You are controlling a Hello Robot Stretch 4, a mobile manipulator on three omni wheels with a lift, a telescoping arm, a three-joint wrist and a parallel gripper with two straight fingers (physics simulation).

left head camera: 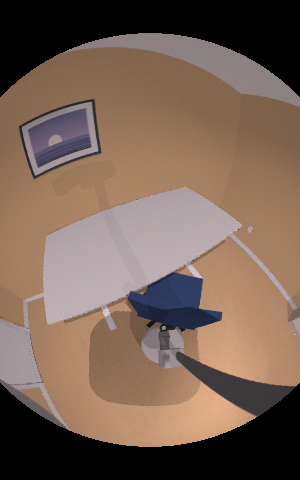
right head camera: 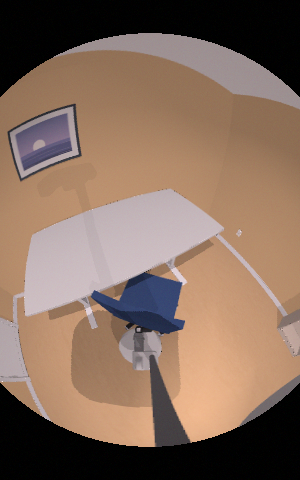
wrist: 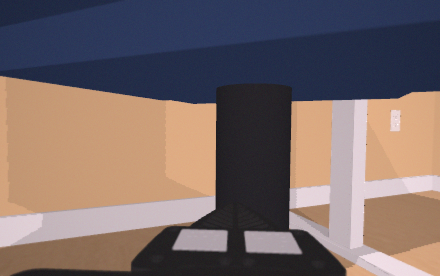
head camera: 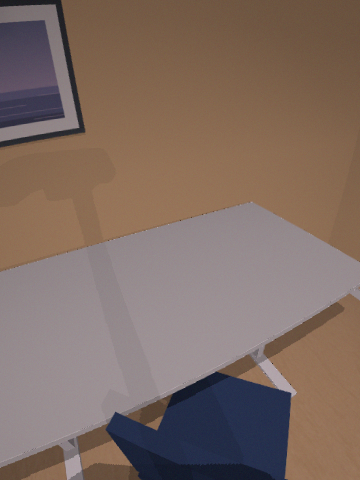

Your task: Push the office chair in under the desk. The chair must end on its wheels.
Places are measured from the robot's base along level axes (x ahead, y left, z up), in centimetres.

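Pixels of known places: gripper, between the fingertips: [wrist: 234, 222].
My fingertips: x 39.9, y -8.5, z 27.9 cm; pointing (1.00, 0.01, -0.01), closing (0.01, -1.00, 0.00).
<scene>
For each thing: its top centre in the pictures, then the offset to it from my fingertips. "*": a spot on its surface instead. Level surfaces: height alone.
- office chair, a spot on its surface: [head camera: 245, 420] * dx +6.6, dy -10.5, dz +16.3 cm
- white desk, height of its surface: dz +64.3 cm
- seat's blue underside, a spot on its surface: [wrist: 225, 55] * dx -6.6, dy +0.4, dz +8.3 cm
- black column, centre of its top: [wrist: 253, 89] dx +2.2, dy -1.2, dz +8.3 cm
- white desk leg, a spot on its surface: [wrist: 345, 175] * dx +62.4, dy -31.1, dz -7.9 cm
The office chair [head camera: 245, 420] [left head camera: 176, 292] [right head camera: 155, 295] has a dark blue seat and backrest. The seat's far left part reaches under the front edge of the white desk [head camera: 210, 295] [left head camera: 150, 230] [right head camera: 135, 235]; the rest of the seat and the backrest are outside. The chair appears upright; its wheels are hidden. In the wrist view, the seat's blue underside [wrist: 225, 55] is overhead and the black column [wrist: 254, 150] stands directly ahead of my gripper [wrist: 234, 222]. The gripper is shut and empty, its tips at or very close to the column. The head views hide the fingertips beneath the chair.
A white desk leg [wrist: 345, 175] stands right of the column, with its foot along the floor. Another desk foot [head camera: 74, 462] [left head camera: 108, 317] [right head camera: 91, 316] is left of the chair. The wall with a framed picture [left head camera: 60, 137] [right head camera: 44, 142] is behind the desk. A box-like object [right head camera: 291, 334] stands far right.
</scene>
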